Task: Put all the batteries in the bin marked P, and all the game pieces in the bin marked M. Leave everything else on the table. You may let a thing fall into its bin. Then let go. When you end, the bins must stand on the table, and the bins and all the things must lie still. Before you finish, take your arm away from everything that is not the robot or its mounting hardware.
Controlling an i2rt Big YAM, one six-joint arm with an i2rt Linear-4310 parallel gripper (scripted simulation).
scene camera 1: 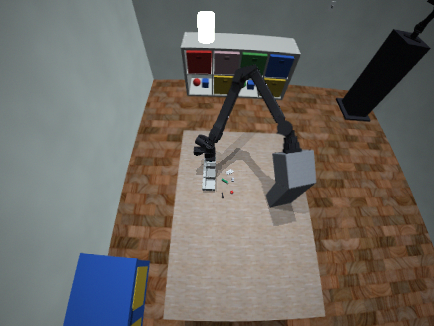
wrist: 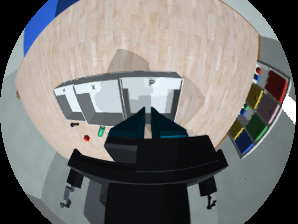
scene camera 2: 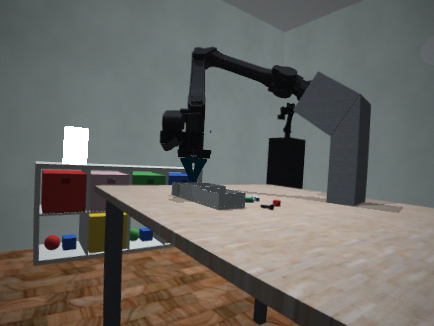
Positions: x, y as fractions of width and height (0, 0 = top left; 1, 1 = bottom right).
Note:
I see my gripper (scene camera 2: 0.44, 0.56).
My gripper shows as well in the wrist view (wrist: 0.50, 0.49).

